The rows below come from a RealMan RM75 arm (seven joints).
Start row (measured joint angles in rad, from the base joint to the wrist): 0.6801 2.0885 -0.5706 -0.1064 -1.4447 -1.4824 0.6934
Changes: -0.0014 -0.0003 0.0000 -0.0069 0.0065 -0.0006 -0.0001; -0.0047 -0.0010 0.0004 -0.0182 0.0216 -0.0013 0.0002; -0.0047 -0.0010 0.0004 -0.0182 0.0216 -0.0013 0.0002; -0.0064 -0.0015 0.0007 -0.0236 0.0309 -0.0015 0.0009; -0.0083 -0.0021 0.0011 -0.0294 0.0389 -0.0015 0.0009; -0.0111 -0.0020 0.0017 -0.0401 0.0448 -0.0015 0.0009; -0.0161 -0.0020 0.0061 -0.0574 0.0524 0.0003 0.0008; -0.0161 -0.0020 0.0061 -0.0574 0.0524 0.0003 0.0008; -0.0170 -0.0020 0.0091 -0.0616 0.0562 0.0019 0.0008
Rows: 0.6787 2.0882 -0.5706 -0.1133 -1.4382 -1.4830 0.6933; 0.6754 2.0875 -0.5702 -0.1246 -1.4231 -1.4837 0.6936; 0.6754 2.0875 -0.5702 -0.1246 -1.4231 -1.4837 0.6936; 0.6737 2.0870 -0.5699 -0.1300 -1.4138 -1.4839 0.6943; 0.6718 2.0864 -0.5695 -0.1358 -1.4058 -1.4839 0.6943; 0.6690 2.0865 -0.5689 -0.1465 -1.3999 -1.4839 0.6943; 0.6640 2.0865 -0.5645 -0.1638 -1.3923 -1.4821 0.6942; 0.6640 2.0865 -0.5645 -0.1638 -1.3923 -1.4821 0.6942; 0.6631 2.0865 -0.5615 -0.1680 -1.3885 -1.4805 0.6942
